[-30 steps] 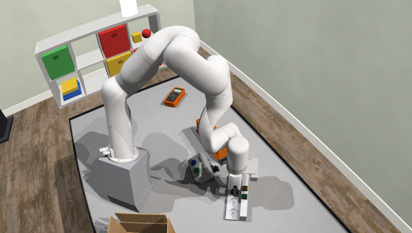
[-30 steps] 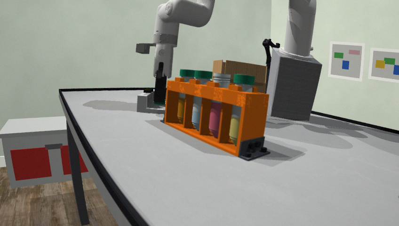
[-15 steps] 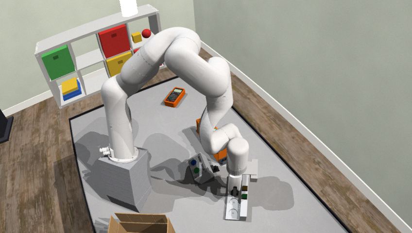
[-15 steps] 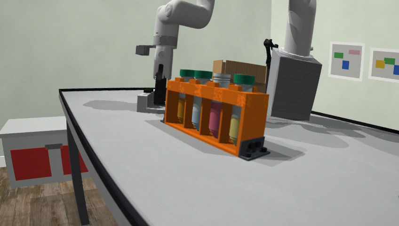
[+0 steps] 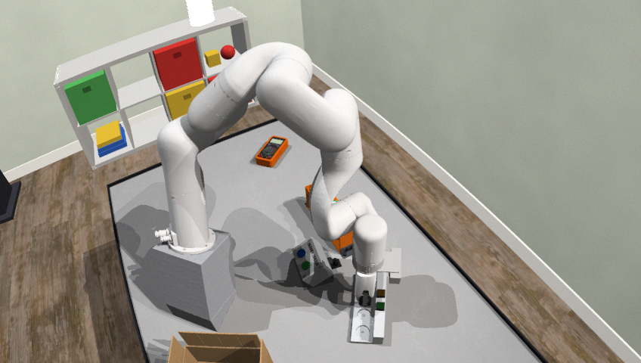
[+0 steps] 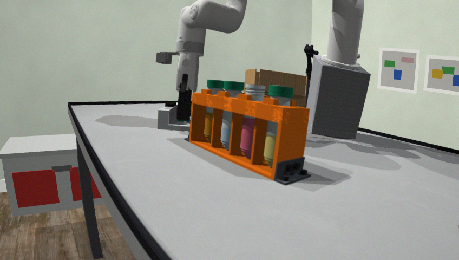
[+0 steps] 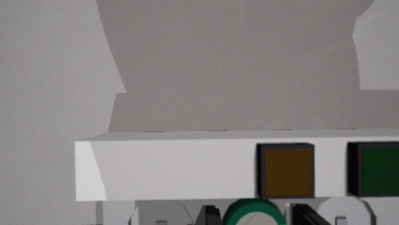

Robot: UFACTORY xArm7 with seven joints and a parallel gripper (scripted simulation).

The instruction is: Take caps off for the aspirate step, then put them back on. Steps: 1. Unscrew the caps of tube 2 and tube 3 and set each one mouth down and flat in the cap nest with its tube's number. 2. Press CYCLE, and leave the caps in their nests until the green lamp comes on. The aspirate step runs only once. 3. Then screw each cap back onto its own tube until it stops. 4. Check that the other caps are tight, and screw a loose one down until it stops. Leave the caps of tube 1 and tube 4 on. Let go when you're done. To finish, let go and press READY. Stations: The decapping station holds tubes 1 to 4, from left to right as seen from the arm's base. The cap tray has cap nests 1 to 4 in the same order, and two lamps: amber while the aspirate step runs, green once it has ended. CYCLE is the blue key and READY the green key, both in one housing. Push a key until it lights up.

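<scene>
Now: the cap 2 2 cm below my hand. From my hand the other things lie so: key housing (9 cm behind, 16 cm to the left, 2 cm above); then green ready key (11 cm behind, 14 cm to the left, 3 cm above); then blue cycle key (11 cm behind, 18 cm to the left, 3 cm above).
</scene>
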